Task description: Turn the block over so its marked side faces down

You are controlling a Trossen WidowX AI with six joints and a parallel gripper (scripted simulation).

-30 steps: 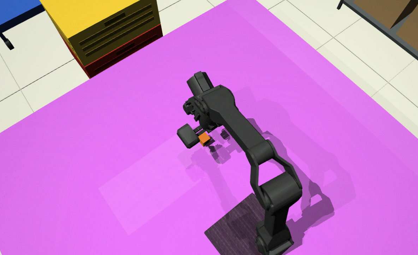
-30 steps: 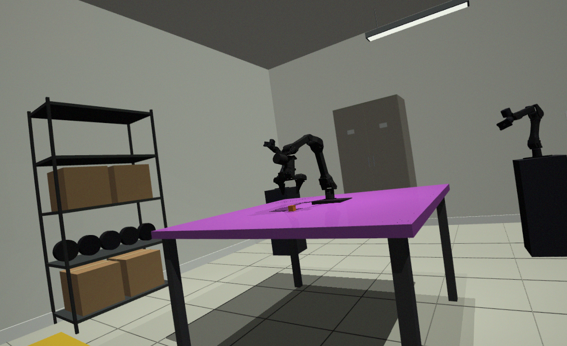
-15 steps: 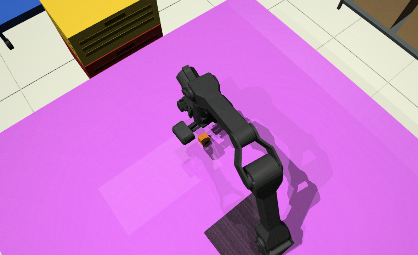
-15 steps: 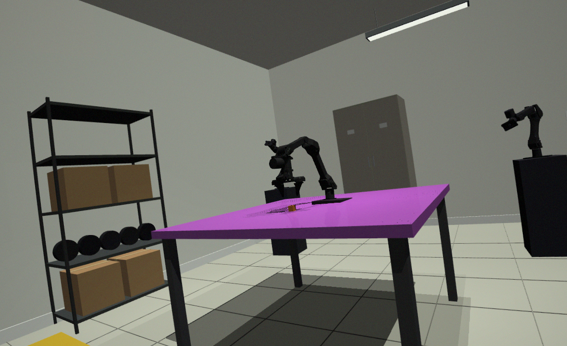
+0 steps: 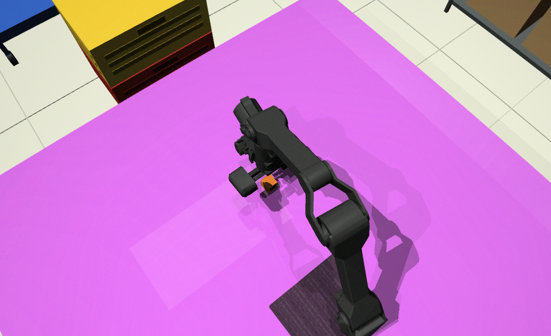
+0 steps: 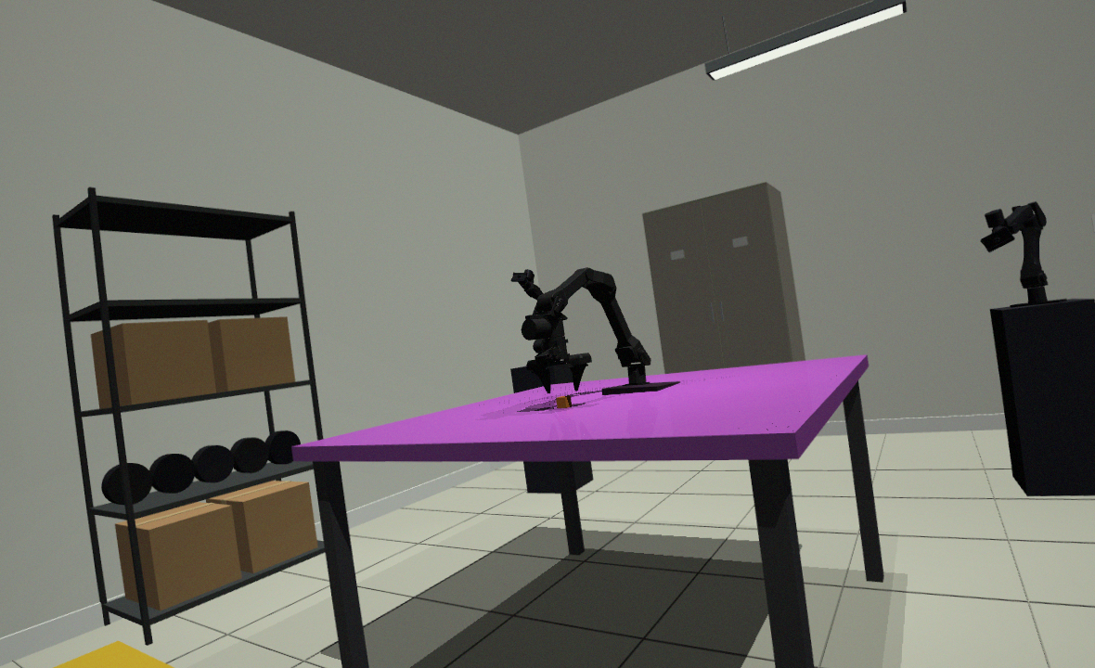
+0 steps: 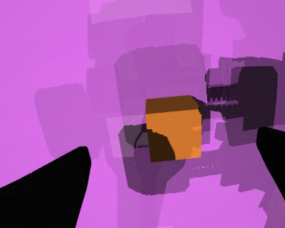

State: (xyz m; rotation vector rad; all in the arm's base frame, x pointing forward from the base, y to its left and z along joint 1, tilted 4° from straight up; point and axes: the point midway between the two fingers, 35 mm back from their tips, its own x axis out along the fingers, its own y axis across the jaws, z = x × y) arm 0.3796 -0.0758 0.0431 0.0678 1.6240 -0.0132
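Right now my gripper tip is 30 mm above the block and 10 mm past it.
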